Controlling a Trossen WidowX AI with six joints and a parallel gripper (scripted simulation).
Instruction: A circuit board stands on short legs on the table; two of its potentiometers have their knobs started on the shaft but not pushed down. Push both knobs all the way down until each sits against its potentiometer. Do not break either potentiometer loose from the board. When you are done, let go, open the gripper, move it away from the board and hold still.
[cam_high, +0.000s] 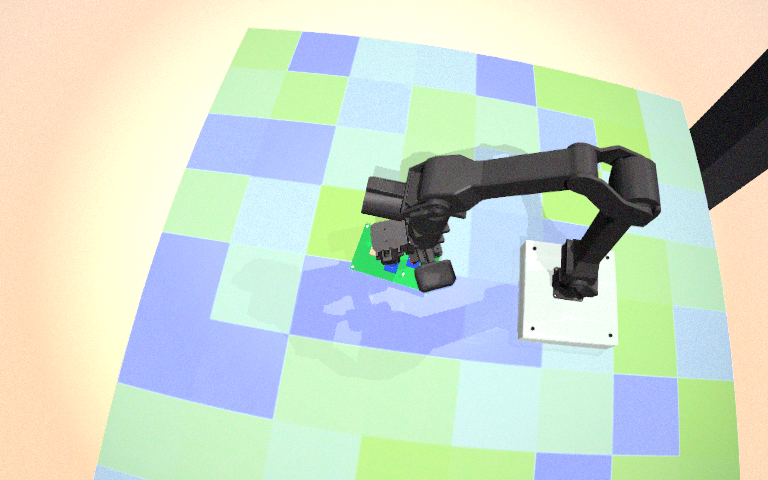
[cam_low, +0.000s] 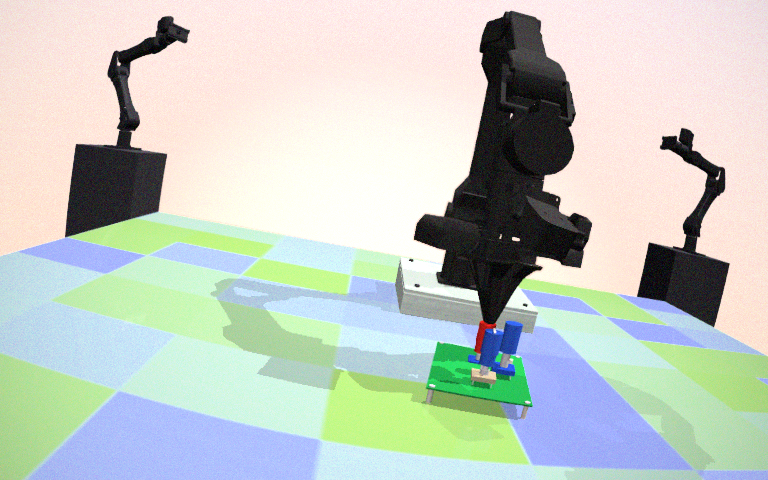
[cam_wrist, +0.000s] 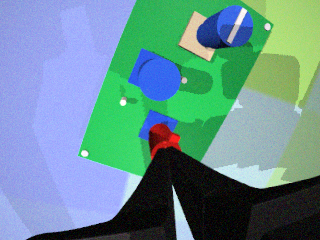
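My gripper tip is 10 mm above the red knob.
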